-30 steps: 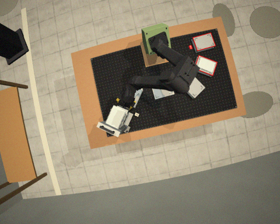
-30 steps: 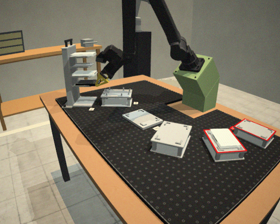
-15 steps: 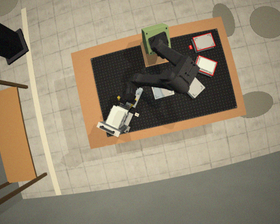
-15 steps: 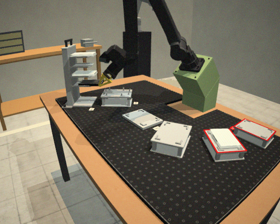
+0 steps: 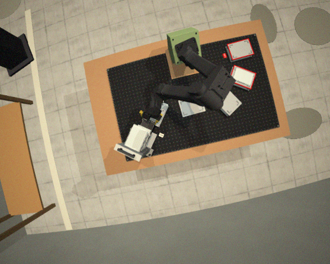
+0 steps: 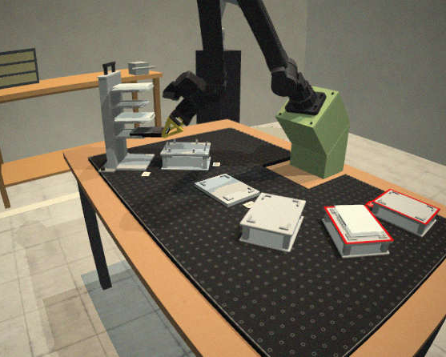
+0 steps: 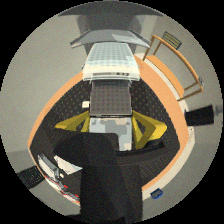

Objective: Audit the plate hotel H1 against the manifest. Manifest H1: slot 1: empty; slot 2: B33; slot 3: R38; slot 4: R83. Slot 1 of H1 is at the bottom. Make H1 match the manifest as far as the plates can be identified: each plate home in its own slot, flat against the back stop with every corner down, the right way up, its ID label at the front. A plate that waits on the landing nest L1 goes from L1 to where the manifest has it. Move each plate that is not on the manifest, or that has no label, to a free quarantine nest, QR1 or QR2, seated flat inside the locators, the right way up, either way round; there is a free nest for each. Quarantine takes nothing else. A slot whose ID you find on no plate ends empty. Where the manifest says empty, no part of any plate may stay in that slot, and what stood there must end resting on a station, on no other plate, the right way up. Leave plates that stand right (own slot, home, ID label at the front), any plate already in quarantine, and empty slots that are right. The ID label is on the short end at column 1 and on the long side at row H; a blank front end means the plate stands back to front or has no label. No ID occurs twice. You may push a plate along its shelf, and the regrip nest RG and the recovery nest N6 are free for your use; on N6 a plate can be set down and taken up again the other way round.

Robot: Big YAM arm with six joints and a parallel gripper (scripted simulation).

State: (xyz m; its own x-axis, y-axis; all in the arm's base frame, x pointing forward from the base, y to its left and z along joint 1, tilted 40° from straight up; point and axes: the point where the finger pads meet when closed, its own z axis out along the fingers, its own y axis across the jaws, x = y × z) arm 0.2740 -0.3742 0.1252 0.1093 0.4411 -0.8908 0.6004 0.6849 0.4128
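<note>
Right now my hand is 50 mm to the left of the dark plate and 40 mm short of it. Also, from my hand: flat nest: 300 mm to the left, 110 mm below, 30 mm ahead; plate hotel H1: 150 mm to the right, 120 mm ahead, 40 mm above; N6 tag: 400 mm to the left, 120 mm below, 50 mm ahead.
</note>
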